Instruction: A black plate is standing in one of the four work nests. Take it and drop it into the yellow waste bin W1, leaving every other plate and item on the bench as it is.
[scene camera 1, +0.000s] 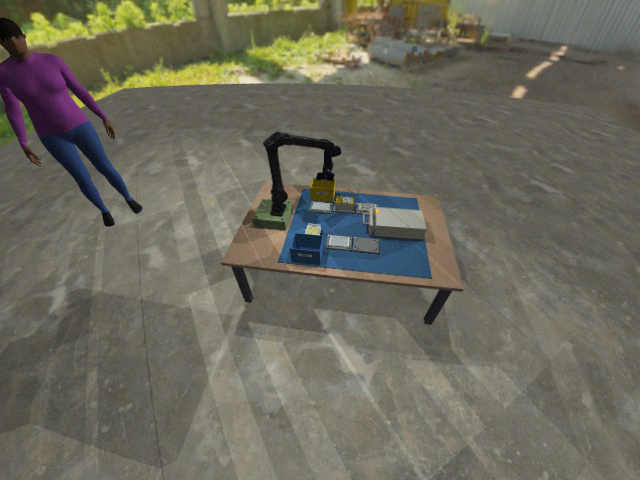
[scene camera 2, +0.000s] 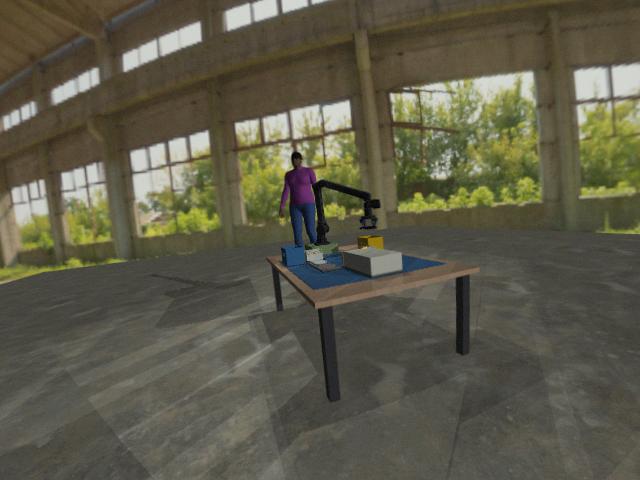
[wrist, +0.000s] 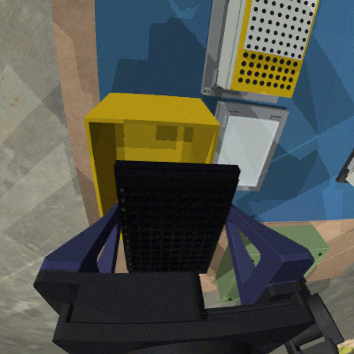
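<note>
The black plate is held between the two fingers of my gripper, its dotted face towards the wrist camera. The yellow waste bin W1 stands at the back of the bench, open at the top. The gripper is above the bin, with a small gap showing in scene camera 2. In the wrist view the plate covers the near part of the bin's opening, so that part is hidden. The far part of the bin's inside shows.
A pale nest stands close beside the bin. A yellow and white perforated rack stands in the nest beyond. A blue bin, a grey box machine and the green arm base also stand on the bench.
</note>
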